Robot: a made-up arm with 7 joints. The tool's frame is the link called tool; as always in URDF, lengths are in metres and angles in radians. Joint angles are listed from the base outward. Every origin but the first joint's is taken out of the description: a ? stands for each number. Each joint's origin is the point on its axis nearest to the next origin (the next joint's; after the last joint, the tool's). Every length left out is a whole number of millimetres.
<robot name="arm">
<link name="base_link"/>
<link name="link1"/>
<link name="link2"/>
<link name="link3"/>
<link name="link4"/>
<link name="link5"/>
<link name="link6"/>
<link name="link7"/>
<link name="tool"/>
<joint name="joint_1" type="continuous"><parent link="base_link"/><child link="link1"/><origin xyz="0.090 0.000 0.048"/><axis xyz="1 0 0"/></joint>
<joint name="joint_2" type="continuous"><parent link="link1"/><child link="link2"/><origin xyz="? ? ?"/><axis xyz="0 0 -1"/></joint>
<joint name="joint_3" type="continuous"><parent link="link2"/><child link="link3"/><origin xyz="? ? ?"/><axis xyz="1 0 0"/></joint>
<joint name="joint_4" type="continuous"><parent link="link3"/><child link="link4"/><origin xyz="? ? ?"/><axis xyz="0 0 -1"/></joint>
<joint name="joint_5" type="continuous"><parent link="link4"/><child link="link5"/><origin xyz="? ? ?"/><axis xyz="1 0 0"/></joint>
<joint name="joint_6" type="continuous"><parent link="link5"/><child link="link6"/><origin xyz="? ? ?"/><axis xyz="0 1 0"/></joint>
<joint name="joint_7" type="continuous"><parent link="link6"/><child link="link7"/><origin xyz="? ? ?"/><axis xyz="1 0 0"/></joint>
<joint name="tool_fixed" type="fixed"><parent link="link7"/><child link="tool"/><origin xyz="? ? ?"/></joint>
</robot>
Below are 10 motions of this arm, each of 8 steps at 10 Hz.
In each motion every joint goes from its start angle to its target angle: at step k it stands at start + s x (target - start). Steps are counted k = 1, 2, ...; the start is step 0. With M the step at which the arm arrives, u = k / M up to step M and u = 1 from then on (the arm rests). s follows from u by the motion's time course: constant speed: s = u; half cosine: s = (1 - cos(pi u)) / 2; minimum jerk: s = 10 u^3 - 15 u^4 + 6 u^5.
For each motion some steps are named. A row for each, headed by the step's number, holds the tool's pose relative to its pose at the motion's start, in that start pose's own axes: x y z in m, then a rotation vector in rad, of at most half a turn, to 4 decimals.
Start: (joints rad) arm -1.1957 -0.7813 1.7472 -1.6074 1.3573 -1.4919 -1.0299
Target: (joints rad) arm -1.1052 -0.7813 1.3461 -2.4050 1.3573 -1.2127 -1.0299
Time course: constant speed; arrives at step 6
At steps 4, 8:
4: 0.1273 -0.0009 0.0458 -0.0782 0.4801 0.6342
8: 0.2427 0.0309 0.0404 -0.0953 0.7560 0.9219

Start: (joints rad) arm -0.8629 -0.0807 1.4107 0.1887 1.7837 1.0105 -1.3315
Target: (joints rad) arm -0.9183 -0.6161 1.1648 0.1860 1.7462 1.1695 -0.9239
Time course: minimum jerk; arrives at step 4
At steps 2, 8:
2: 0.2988 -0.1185 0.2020 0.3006 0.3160 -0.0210
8: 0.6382 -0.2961 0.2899 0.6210 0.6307 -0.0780

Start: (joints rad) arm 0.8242 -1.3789 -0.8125 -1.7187 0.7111 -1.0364 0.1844
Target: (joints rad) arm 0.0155 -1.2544 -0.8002 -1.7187 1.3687 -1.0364 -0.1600
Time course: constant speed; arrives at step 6
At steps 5, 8:
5: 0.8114 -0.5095 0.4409 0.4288 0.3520 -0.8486
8: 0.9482 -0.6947 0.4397 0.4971 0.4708 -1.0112

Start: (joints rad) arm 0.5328 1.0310 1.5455 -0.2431 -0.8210 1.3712 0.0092
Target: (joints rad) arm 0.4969 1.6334 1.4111 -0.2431 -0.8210 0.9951 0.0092
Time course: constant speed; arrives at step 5
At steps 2, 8:
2: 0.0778 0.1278 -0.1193 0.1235 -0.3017 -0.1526
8: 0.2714 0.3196 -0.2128 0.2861 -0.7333 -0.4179

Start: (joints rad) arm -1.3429 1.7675 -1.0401 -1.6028 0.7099 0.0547 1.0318
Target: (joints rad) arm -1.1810 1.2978 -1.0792 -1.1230 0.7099 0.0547 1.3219
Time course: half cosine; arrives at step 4
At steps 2, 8:
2: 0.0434 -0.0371 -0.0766 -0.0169 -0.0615 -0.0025
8: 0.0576 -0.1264 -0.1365 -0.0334 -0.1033 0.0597

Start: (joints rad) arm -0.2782 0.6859 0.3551 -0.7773 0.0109 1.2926 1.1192
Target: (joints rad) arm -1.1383 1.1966 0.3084 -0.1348 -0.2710 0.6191 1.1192
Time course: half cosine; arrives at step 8
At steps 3, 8:
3: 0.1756 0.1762 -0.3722 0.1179 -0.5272 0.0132
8: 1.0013 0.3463 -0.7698 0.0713 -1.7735 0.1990

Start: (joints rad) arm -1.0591 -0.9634 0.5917 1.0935 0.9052 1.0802 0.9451
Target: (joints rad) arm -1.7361 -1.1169 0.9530 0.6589 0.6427 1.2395 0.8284
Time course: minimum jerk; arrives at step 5
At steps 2, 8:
2: 0.1955 0.1002 -0.1512 -0.1221 -0.0790 -0.2570
8: 0.7104 0.2137 -0.3277 -0.2355 -0.2062 -0.7947

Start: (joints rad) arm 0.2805 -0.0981 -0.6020 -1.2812 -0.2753 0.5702 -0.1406
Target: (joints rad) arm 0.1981 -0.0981 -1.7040 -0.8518 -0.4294 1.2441 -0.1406
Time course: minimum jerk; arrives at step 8
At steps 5, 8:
5: 0.5643 0.2150 0.4019 -0.3259 1.3510 -0.1853
8: 0.8077 0.3132 0.2988 -0.4881 1.8266 -0.3476

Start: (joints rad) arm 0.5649 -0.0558 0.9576 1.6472 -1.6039 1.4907 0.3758
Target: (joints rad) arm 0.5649 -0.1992 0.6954 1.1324 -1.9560 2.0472 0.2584
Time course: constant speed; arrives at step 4
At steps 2, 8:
2: 0.1929 0.1122 -0.0071 0.1190 -0.0849 -0.2099
8: 0.3713 0.1816 0.1054 0.3348 -0.1367 -0.3804

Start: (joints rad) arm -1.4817 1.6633 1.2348 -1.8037 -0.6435 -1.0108 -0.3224
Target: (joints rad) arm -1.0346 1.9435 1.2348 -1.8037 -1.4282 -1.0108 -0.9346
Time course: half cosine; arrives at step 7
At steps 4, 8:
4: -0.1954 -0.0742 -0.1747 -0.7776 0.0668 0.4731
8: -0.2797 -0.2414 -0.1791 -1.1580 0.0380 0.8617

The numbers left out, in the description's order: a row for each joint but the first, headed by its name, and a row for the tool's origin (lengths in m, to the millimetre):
joint_2: 0.000 -0.121 0.252
joint_3: 0.056 -0.119 0.000
joint_4: 0.000 -0.033 0.337
joint_5: -0.296 -0.044 0.000
joint_6: 0.000 0.382 0.112
joint_7: -0.308 0.000 -0.069
tool: 0.000 0.201 0.080

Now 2 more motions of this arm.
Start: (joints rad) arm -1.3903 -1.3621 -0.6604 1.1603 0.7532 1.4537 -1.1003
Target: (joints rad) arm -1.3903 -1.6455 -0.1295 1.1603 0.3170 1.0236 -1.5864
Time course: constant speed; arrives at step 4
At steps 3, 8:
3: -0.0442 -0.1740 0.0062 -0.3646 0.0927 0.0291
8: -0.0443 -0.2343 -0.0075 -0.5258 0.1235 0.0561

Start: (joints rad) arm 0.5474 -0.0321 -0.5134 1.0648 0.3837 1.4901 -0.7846
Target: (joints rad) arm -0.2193 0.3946 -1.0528 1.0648 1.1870 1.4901 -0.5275
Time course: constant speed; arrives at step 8
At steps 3, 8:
3: 0.1710 0.3053 -0.1652 0.0161 -0.2959 -0.2744
8: 0.7136 0.5366 -0.4876 -0.2004 -0.7520 -0.6291

